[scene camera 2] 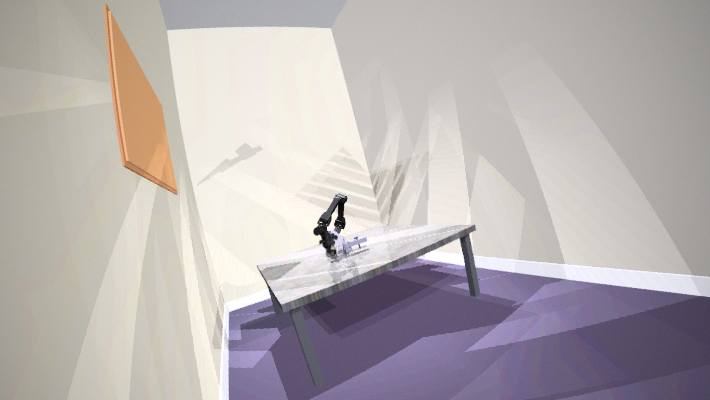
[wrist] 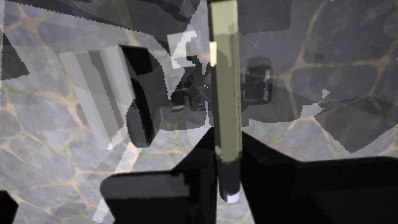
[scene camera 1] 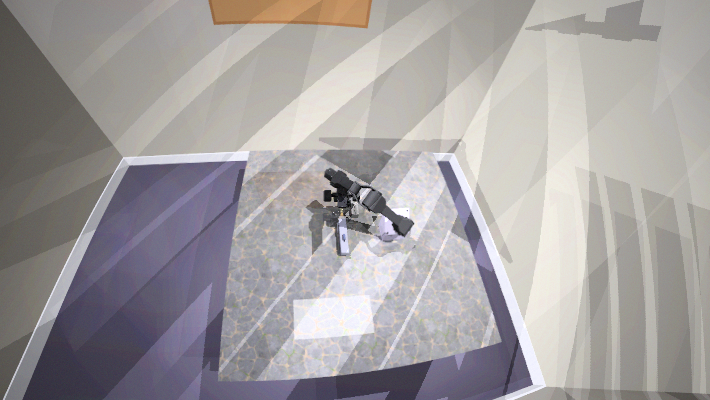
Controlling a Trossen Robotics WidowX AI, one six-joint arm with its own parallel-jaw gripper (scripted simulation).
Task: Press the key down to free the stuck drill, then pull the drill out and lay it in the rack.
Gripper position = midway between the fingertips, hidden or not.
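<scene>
A drill is being carried by the gripper (wrist: 221, 131).
</scene>
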